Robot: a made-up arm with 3 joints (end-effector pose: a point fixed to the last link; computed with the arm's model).
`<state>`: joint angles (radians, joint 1 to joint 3).
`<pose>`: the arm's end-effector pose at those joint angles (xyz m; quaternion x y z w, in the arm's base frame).
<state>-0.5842 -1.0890 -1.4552</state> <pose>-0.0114 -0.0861 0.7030 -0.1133 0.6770 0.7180 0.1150</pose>
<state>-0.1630 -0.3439 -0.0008</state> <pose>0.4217 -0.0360 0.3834 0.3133 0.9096 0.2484 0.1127</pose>
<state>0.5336 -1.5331 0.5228</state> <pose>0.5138 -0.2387 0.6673 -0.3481 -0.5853 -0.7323 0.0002</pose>
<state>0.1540 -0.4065 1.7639</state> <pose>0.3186 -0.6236 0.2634 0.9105 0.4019 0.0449 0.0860</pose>
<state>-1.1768 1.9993 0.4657</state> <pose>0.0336 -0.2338 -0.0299 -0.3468 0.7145 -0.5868 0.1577</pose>
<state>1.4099 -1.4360 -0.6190</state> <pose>-0.1841 -0.1903 0.7872 -0.4283 0.3543 0.6479 0.5208</pose>
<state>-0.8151 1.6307 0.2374</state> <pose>0.1396 -0.2284 -0.0234 -0.1689 0.7928 -0.5709 0.1304</pose>
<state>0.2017 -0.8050 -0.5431</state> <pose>0.2309 0.0060 0.6856 0.0189 0.7979 0.5428 0.2614</pose>
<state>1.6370 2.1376 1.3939</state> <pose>-0.1696 -0.0433 0.9185 0.4825 -0.4534 -0.2324 0.7125</pose>
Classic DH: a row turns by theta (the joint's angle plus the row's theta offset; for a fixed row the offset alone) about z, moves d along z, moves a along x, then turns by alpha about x. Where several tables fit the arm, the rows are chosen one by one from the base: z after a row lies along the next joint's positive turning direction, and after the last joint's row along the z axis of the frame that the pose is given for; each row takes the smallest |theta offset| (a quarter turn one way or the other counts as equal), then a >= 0, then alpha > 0; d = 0 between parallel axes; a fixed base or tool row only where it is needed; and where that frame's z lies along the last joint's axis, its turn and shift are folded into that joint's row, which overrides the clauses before.
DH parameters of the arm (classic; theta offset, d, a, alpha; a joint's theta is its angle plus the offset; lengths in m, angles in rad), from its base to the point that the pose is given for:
base (fixed): 0 0.518 -0.008 1.5708
joint 1: -1.5708 0.23 0.142 1.5708
joint 2: 1.5708 -0.104 0.041 1.5708
joint 3: -0.1903 -0.6669 -0.1808 0.5273
tool (fixed): 2.2984 0.7614 0 0

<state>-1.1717 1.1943 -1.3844</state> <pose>-0.4588 -0.0962 0.4129 0.4880 -0.6431 0.0339 0.5892</pose>
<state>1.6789 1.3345 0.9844</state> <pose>-0.1043 -0.2652 1.0120 0.5687 -0.0956 -0.0243 0.8166</pose>
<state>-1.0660 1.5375 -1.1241</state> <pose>-0.4478 -0.2086 0.2450 0.4997 -0.6563 0.2658 0.4989</pose>
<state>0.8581 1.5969 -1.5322</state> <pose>0.2477 -0.2292 0.1217 -0.1682 0.8097 -0.5571 0.0753</pose>
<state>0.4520 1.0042 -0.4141</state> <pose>0.4566 -0.0478 0.2858 0.0270 0.8521 -0.3248 0.4096</pose>
